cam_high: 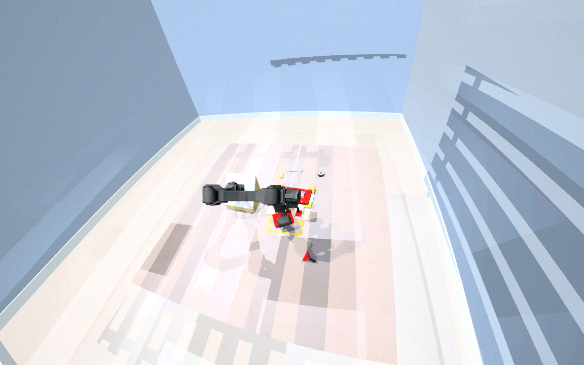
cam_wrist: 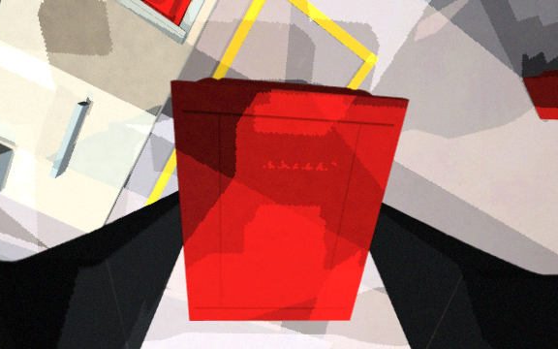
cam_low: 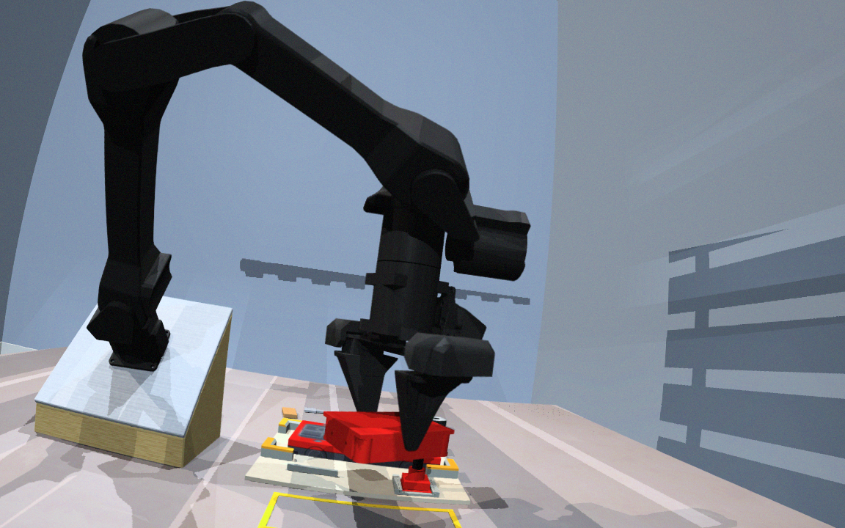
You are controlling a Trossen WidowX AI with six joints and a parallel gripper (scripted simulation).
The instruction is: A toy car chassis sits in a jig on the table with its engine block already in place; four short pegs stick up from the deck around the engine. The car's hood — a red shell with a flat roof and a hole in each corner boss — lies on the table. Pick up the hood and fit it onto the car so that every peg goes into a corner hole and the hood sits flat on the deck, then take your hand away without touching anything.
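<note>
My gripper tip is now 40 mm short of the grey engine block, 230 mm to the right of it and 70 mm above it. Also, from my gripper tip: red hood 10 mm above; then red cone-shaped part 140 mm ahead, 150 mm to the right, 80 mm below; then white jig 200 mm to the left, 80 mm below.
</note>
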